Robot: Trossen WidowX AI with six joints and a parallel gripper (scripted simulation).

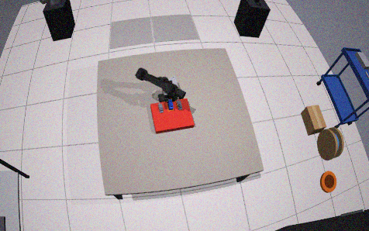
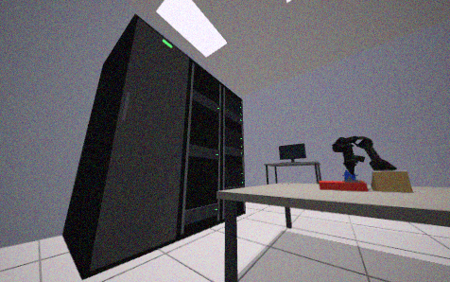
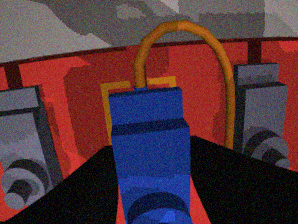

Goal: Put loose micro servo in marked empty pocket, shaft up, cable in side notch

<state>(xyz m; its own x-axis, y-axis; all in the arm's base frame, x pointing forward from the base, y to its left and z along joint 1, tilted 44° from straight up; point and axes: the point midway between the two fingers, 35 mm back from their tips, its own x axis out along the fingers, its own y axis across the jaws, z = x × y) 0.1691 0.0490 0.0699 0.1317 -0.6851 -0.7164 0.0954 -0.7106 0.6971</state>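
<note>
The red deck lies 120 mm ahead of my gripper tip, 70 mm below it and 10 mm to the left of it.
</note>
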